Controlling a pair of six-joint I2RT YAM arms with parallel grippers.
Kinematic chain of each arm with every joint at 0, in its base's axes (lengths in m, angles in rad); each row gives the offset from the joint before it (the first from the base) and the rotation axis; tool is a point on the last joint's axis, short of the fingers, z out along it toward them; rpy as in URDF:
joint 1: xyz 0 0 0.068 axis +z
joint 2: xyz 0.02 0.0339 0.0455 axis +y
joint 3: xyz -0.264 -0.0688 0 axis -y
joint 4: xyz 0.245 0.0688 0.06 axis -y
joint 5: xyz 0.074 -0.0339 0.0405 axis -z
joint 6: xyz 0.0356 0 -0.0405 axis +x
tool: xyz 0 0 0 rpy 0 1.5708 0
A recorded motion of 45 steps. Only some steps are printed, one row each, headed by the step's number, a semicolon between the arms.
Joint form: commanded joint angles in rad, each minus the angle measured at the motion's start. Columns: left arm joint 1, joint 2, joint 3, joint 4, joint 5, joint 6; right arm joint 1, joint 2, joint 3, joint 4, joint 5, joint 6.
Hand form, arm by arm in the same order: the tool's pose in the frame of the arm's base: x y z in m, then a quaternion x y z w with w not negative. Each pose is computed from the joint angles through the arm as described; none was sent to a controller.
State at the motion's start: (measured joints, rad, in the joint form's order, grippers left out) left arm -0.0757 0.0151 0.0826 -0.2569 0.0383 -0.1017; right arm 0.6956 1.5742 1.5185 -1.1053 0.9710 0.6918
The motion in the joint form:
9: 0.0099 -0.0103 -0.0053 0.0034 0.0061 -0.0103; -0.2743 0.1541 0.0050 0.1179 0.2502 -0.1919
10: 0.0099 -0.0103 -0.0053 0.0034 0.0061 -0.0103; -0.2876 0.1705 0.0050 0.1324 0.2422 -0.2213
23: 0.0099 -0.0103 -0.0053 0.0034 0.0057 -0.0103; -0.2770 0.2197 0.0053 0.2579 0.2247 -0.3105
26: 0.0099 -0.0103 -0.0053 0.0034 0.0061 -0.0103; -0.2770 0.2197 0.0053 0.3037 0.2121 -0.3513
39: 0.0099 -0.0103 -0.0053 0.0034 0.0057 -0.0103; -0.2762 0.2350 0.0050 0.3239 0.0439 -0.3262
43: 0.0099 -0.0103 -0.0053 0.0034 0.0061 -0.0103; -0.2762 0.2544 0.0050 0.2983 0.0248 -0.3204
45: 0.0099 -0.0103 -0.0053 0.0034 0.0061 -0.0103; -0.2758 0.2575 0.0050 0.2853 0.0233 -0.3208
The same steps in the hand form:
9: 0.1035 -0.0084 0.1726 -0.00353 0.76805 -0.07382 0.63611; 0.3288 0.1107 0.3031 0.13942 0.79981 -0.43591 0.38840
10: 0.1035 -0.0084 0.1726 -0.00353 0.76805 -0.07382 0.63611; 0.3342 0.1081 0.2979 0.13190 0.80333 -0.44142 0.37737
23: 0.1035 -0.0084 0.1726 -0.00366 0.76805 -0.07367 0.63612; 0.3503 0.1196 0.2852 0.11144 0.80763 -0.43287 0.38464
26: 0.1035 -0.0084 0.1726 -0.00353 0.76805 -0.07382 0.63611; 0.3536 0.1213 0.2866 0.10621 0.80913 -0.42596 0.39062
39: 0.1035 -0.0084 0.1726 -0.00366 0.76805 -0.07367 0.63612; 0.3586 0.1268 0.2773 0.09829 0.84937 -0.35153 0.38124
43: 0.1035 -0.0084 0.1726 -0.00353 0.76805 -0.07382 0.63611; 0.3596 0.1276 0.2687 0.08801 0.85794 -0.35226 0.36346
45: 0.1035 -0.0084 0.1726 -0.00353 0.76805 -0.07382 0.63611; 0.3590 0.1275 0.2670 0.08373 0.85981 -0.35508 0.35726

